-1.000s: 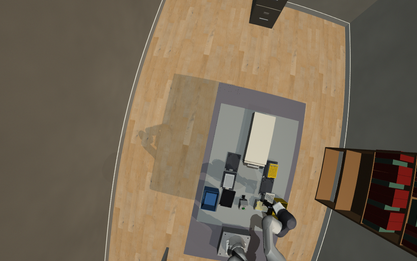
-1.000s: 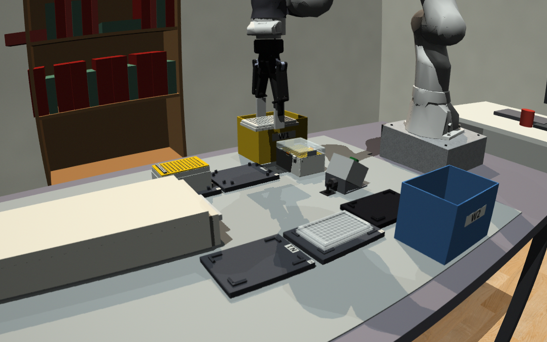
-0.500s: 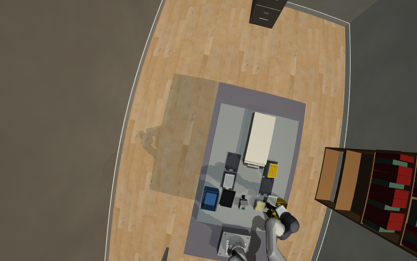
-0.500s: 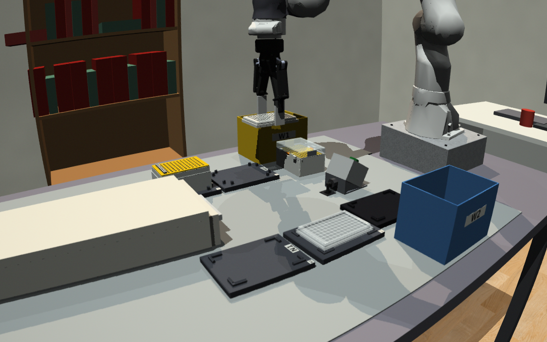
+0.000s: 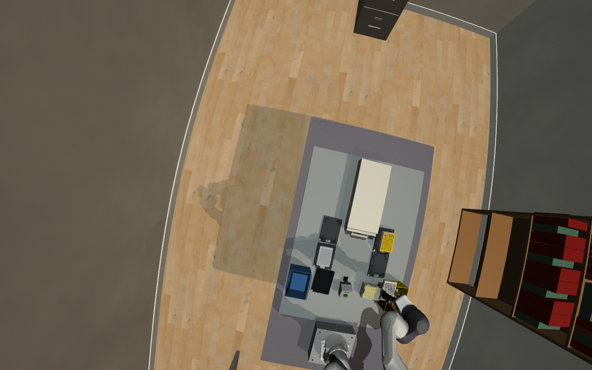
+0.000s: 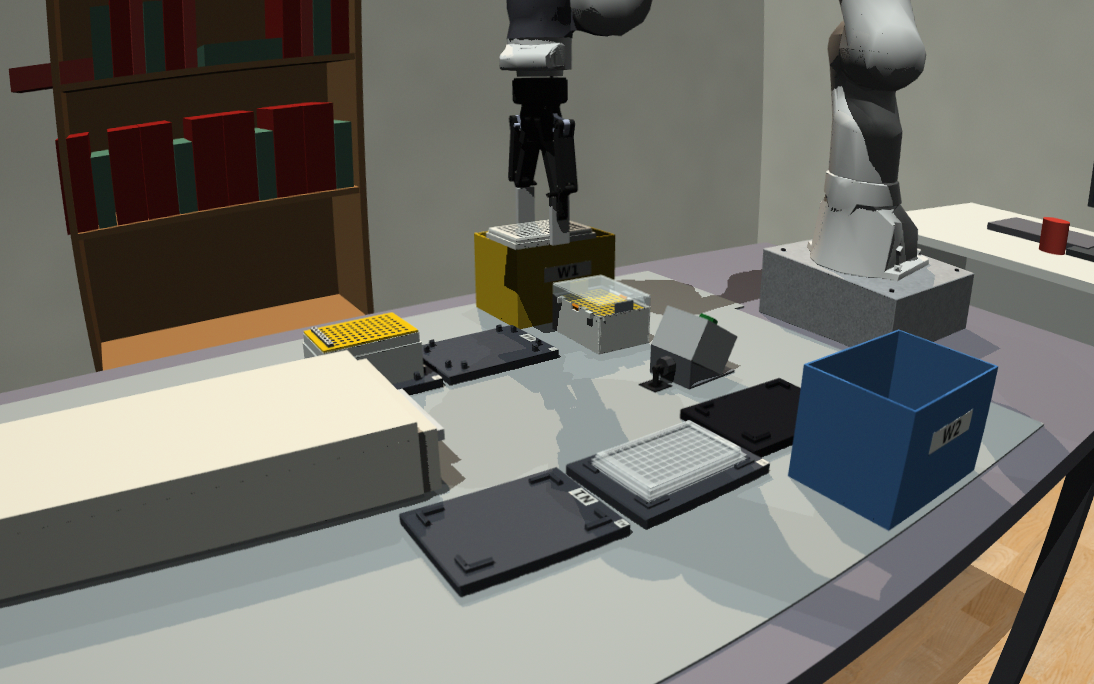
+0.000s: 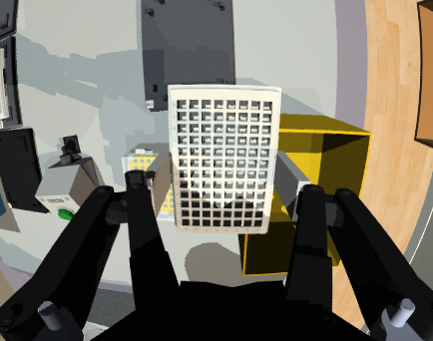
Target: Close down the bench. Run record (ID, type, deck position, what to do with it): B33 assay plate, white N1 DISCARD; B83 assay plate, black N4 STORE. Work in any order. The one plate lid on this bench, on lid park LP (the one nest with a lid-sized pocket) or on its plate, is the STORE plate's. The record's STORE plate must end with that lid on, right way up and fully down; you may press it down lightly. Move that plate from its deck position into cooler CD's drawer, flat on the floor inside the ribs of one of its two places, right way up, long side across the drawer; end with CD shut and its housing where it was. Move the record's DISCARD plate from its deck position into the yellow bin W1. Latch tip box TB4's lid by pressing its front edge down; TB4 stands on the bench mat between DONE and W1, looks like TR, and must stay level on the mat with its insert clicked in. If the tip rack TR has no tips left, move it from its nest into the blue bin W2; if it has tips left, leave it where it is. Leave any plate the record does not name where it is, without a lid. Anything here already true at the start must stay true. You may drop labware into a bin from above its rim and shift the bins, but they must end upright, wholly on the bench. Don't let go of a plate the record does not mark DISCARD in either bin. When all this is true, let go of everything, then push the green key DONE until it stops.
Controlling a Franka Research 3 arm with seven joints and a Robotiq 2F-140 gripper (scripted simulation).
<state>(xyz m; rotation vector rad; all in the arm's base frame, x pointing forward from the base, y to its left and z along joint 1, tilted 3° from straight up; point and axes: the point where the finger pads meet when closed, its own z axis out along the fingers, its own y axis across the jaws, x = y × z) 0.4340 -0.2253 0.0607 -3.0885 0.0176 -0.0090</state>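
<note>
Right now the yellow bin W1 is 60 mm behind my hand, 90 mm to the right of it and 130 mm below it. Round my hand: yellow insert: 60 mm behind, 60 mm to the left, 110 mm below; then TB4's clear lid: 60 mm behind, 60 mm to the left, 110 mm below; then white plate: 20 mm below.
</note>
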